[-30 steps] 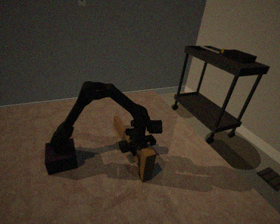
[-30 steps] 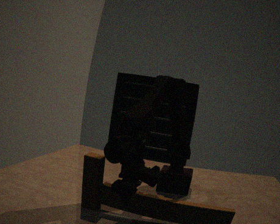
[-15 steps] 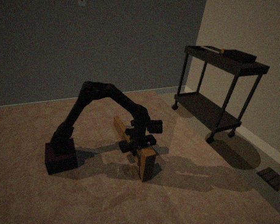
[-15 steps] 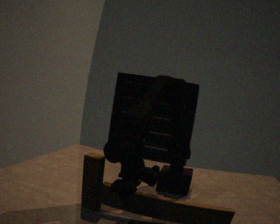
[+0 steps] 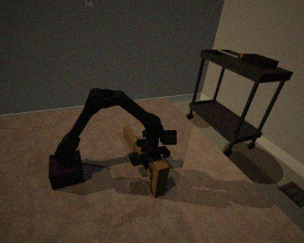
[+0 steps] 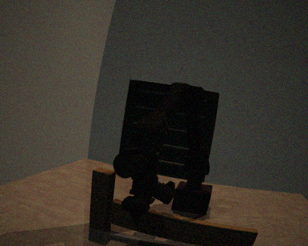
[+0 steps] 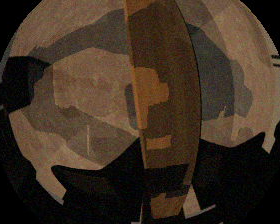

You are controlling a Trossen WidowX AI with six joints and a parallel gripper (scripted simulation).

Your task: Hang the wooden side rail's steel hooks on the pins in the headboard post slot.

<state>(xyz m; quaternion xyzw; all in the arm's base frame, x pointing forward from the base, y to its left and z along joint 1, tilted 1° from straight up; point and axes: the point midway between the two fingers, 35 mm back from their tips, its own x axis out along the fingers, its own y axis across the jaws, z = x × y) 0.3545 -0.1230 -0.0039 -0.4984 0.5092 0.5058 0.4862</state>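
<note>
Now: the headboard post 110 mm to the right of my gripper tip and 40 mm above it.
</note>
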